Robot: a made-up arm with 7 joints. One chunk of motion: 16 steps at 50 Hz.
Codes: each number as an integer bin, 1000 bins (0 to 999) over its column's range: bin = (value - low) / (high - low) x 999, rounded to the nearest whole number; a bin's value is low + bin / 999 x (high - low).
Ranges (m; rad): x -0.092..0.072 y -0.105..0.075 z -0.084..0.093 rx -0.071..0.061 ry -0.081..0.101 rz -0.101..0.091
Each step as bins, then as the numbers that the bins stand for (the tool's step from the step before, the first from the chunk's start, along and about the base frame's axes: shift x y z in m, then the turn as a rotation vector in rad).
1 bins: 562 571 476 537 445 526
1 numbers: 0.00026 -0.00212 0.00034 -0.00005 0.00007 0.00009
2 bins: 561 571 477 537 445 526
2 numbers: 0.00010 -0.00212 0.00051 -0.00005 0.00007 0.00009
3 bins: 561 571 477 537 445 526
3 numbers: 0.00010 -0.00212 0.00051 -0.00005 0.00007 0.00009
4 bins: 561 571 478 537 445 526
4 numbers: 0.00010 -0.00212 0.00069 -0.00005 0.00007 0.00009
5 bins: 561 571 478 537 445 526
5 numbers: 0.00010 -0.00212 0.00069 -0.00005 0.00007 0.00009
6 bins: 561 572 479 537 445 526
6 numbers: 0.00010 -0.00194 0.00087 -0.00005 0.00007 0.00009
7 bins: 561 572 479 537 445 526
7 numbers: 0.00010 -0.00194 0.00087 -0.00005 0.00007 0.00009
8 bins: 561 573 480 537 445 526
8 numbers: 0.00010 -0.00176 0.00105 -0.00005 0.00007 0.00009
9 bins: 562 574 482 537 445 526
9 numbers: 0.00026 -0.00158 0.00140 -0.00005 0.00007 0.00009
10 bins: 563 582 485 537 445 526
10 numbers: 0.00042 -0.00014 0.00193 -0.00005 0.00007 0.00009
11 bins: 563 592 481 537 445 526
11 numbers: 0.00042 0.00167 0.00122 -0.00005 0.00007 0.00009
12 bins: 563 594 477 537 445 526
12 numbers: 0.00042 0.00203 0.00051 -0.00005 0.00007 0.00009
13 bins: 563 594 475 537 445 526
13 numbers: 0.00042 0.00203 0.00016 -0.00005 0.00007 0.00009
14 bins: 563 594 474 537 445 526
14 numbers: 0.00042 0.00203 -0.00002 -0.00005 0.00007 0.00009
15 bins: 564 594 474 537 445 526
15 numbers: 0.00059 0.00203 -0.00002 -0.00005 0.00007 0.00009
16 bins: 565 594 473 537 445 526
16 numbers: 0.00075 0.00203 -0.00020 -0.00005 0.00007 0.00009
